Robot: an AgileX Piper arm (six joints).
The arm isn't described. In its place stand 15 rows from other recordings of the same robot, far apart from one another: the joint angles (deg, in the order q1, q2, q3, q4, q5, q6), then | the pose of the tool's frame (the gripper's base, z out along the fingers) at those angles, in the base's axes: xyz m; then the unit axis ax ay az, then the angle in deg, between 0 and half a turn.
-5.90 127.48 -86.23 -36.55 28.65 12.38 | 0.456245 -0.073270 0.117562 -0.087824 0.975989 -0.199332 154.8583
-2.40 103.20 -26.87 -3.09 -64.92 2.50 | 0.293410 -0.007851 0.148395 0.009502 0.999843 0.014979 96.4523
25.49 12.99 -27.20 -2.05 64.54 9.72 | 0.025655 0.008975 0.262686 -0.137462 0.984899 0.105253 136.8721
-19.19 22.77 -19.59 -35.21 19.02 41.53 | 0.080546 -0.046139 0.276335 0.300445 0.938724 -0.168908 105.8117
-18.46 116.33 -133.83 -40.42 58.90 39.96 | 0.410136 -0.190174 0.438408 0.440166 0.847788 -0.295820 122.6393
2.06 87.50 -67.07 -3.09 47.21 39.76 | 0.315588 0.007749 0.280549 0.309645 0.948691 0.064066 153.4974
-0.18 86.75 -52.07 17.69 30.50 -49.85 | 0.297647 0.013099 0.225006 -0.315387 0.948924 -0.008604 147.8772
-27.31 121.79 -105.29 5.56 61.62 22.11 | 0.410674 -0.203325 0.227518 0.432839 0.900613 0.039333 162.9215
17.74 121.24 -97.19 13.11 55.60 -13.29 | 0.421878 0.152844 0.197443 -0.215683 0.970480 0.107930 165.2236
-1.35 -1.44 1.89 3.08 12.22 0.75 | 0.055127 -0.000264 0.184175 0.039601 0.998926 0.024072 97.6940
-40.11 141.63 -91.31 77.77 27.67 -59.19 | 0.399539 -0.282563 0.041570 0.398386 0.902635 0.162907 138.1805
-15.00 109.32 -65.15 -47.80 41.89 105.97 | 0.340802 -0.137917 0.160942 0.678596 0.716821 -0.160232 149.9787
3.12 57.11 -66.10 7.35 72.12 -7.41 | 0.164100 0.020041 0.386449 -0.089362 0.994427 0.055937 147.9380
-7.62 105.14 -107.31 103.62 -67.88 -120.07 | 0.379217 -0.133395 0.423186 0.398184 0.757281 -0.517663 126.6969
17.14 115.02 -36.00 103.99 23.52 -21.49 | 0.253346 0.115009 0.049755 -0.496883 -0.825493 -0.267709 176.5192
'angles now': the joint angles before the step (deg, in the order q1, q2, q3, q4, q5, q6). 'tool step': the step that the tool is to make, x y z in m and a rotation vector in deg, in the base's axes. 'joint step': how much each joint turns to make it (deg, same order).
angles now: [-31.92 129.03 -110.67 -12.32 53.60 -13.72]
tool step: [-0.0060 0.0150 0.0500 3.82 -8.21 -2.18]
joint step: [0.04 -6.15 0.00 7.39 1.30 0.79]
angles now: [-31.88 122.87 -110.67 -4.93 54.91 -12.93]
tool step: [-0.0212 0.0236 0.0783 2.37 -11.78 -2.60]
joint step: [0.00 -9.95 0.30 6.79 0.94 2.71]
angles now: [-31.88 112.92 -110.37 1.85 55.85 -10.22]
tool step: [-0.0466 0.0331 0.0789 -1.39 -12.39 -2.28]
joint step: [-0.06 -13.69 4.60 3.13 -2.34 3.33]
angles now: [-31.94 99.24 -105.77 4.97 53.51 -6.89]
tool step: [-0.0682 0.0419 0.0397 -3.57 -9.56 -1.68]
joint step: [-0.08 -17.33 13.90 0.42 -6.73 1.85]
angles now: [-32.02 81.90 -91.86 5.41 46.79 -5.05]
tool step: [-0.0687 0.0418 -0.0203 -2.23 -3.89 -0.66]
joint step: [-0.08 -18.00 20.90 0.14 -7.40 -0.15]
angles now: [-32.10 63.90 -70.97 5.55 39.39 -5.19]
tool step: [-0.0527 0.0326 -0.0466 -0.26 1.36 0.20]
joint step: [0.02 -14.54 17.83 -0.18 -2.24 -0.91]
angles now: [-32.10 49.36 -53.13 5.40 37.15 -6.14]
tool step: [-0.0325 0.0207 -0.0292 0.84 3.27 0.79]
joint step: [-0.01 -8.94 8.41 -0.15 3.82 -0.95]
